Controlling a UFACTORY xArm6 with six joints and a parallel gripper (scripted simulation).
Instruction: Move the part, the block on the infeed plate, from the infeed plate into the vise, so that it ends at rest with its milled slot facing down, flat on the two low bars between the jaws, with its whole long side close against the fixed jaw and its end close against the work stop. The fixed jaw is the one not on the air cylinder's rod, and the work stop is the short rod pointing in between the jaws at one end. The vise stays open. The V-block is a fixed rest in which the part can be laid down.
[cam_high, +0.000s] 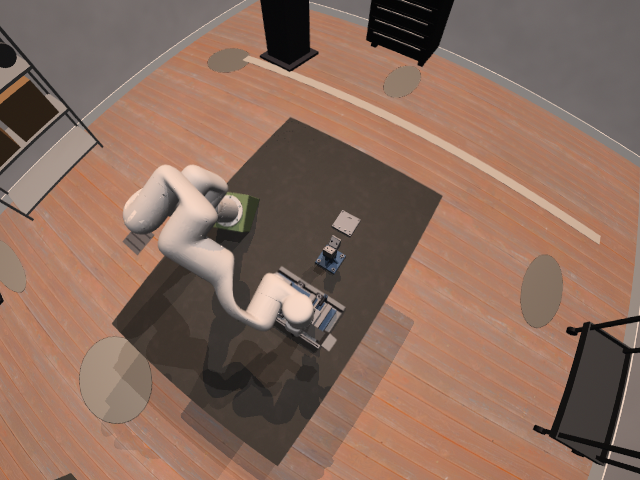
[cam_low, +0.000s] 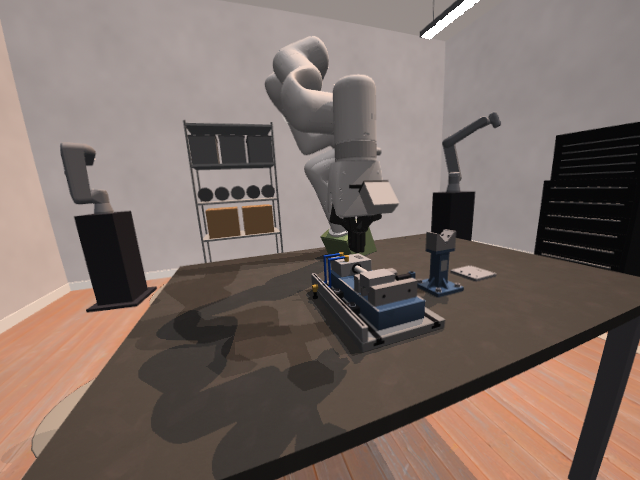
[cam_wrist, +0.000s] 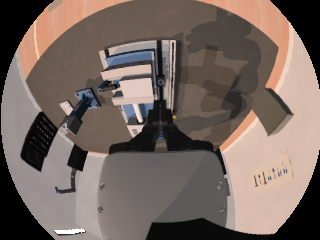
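Now: hand 40 mm to the right of the part and 90 mm above it. From my hand the other things lie so: air cylinder (170 mm behind, 40 mm to the left, 110 mm below); then grey rail (60 mm behind, 40 mm to the right, 150 mm below).
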